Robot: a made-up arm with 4 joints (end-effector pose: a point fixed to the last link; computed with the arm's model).
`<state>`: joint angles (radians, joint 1 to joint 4).
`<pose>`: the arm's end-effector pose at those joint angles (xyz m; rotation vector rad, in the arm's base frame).
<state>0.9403 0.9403 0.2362 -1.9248</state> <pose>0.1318 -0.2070 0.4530 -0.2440 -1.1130 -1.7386</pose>
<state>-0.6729 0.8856 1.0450 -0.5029</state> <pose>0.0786 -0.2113 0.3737 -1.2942 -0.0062 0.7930</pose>
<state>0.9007 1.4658 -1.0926 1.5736</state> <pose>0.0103 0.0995 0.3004 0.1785 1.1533 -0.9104</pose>
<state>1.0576 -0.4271 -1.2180 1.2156</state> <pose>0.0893 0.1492 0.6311 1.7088 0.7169 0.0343</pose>
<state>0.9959 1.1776 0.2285 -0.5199</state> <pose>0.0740 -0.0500 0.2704 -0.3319 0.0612 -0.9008</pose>
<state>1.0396 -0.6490 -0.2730 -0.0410</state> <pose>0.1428 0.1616 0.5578 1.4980 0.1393 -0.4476</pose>
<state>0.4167 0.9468 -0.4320 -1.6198</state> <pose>0.1237 -0.2244 0.5160 -0.6895 -1.4724 -1.6484</pose>
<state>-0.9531 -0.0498 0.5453 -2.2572</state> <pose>0.2289 0.0130 0.5167 0.2992 -1.2194 -0.2305</pose>
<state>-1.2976 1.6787 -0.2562 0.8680</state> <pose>0.0705 -0.2618 0.5939 -2.3956 -0.3599 -0.5336</pose>
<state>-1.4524 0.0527 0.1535 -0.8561</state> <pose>0.1768 -0.0949 0.3370 -0.9209 -0.6162 0.6167</pose>
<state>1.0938 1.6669 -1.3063 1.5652</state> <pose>0.0468 0.0773 0.2802 0.2248 1.1120 -1.2365</pose>
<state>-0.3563 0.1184 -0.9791 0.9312</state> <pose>-0.0127 0.0317 0.2574 -0.2685 0.6413 -0.2062</pose>
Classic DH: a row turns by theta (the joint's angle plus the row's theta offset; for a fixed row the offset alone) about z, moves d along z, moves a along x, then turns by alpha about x. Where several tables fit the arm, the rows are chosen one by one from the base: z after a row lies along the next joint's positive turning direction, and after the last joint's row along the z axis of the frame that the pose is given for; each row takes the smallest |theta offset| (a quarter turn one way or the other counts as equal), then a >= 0, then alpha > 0; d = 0 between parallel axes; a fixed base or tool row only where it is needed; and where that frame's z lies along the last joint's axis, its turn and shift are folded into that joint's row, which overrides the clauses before.
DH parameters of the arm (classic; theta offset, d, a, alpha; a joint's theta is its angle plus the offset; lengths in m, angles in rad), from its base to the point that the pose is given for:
base (fixed): -1.544 0.5132 0.0397 -2.1226
joint 1: -0.153 0.0541 0.0027 -2.2555
joint 2: -0.1375 -0.019 0.032 -1.8969
joint 3: -1.5402 -0.0615 0.0474 0.7506
joint 4: 0.208 0.1775 -0.0706 -0.7384
tool (fixed): 2.8385 -0.2824 0 0

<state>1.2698 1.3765 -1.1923 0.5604</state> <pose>0.0704 -0.0009 0.2329 -0.0215 0.7751 -1.7426</pose>
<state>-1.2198 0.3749 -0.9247 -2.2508</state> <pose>0.0815 -0.0403 0.6715 0.1638 -2.7302 -0.6471</pose>
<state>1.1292 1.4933 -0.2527 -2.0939</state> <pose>0.0253 -0.2207 0.5559 -1.1900 -1.5303 -1.8580</pose>
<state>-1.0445 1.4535 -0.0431 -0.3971</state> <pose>0.2160 -0.1683 0.5590 -1.9014 -1.2310 0.0834</pose>
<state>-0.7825 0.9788 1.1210 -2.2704</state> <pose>0.2006 0.0471 0.5045 -0.2912 -1.3719 0.4101</pose>
